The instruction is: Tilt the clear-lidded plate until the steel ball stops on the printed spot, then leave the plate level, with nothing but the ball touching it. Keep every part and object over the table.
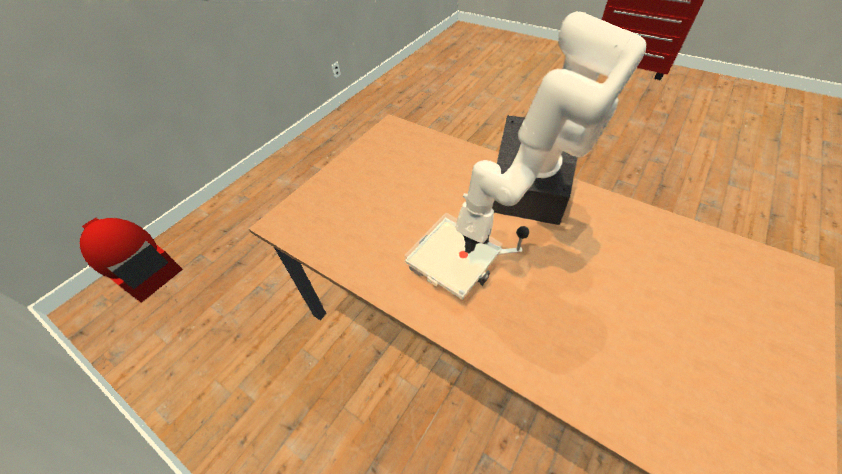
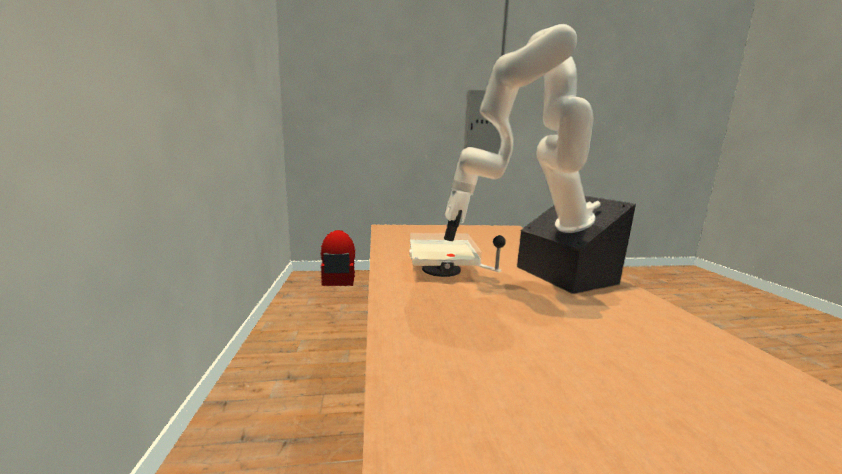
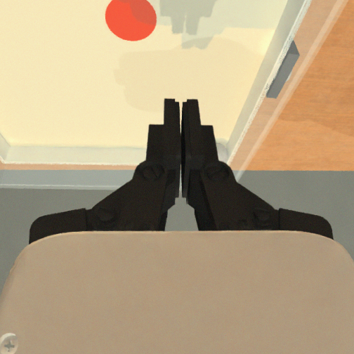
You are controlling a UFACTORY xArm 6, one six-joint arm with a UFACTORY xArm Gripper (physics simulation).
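Observation:
The clear-lidded plate (image 1: 436,253) (image 2: 430,251) (image 3: 50,75) has a cream floor and stands on a dark round base (image 2: 441,271). It looks near level, but a small tilt cannot be told. The red printed spot (image 1: 463,254) (image 2: 450,255) (image 3: 131,22) shows uncovered. The steel ball cannot be made out with certainty. A black knob (image 1: 522,231) (image 2: 499,241) stands on a post joined to the plate by a pale arm. My gripper (image 1: 468,249) (image 2: 449,239) (image 3: 179,121) is shut and empty, its tips over the plate beside the spot. Whether they touch the lid cannot be told.
The brown table (image 1: 677,329) (image 2: 530,382) carries the plate and the robot's black pedestal (image 1: 533,203) (image 2: 547,259). The table's long edge runs near the plate's outer side. A red-domed object (image 1: 117,244) (image 2: 337,244) shows beyond that edge. A red drawer cabinet (image 1: 659,50) stands behind.

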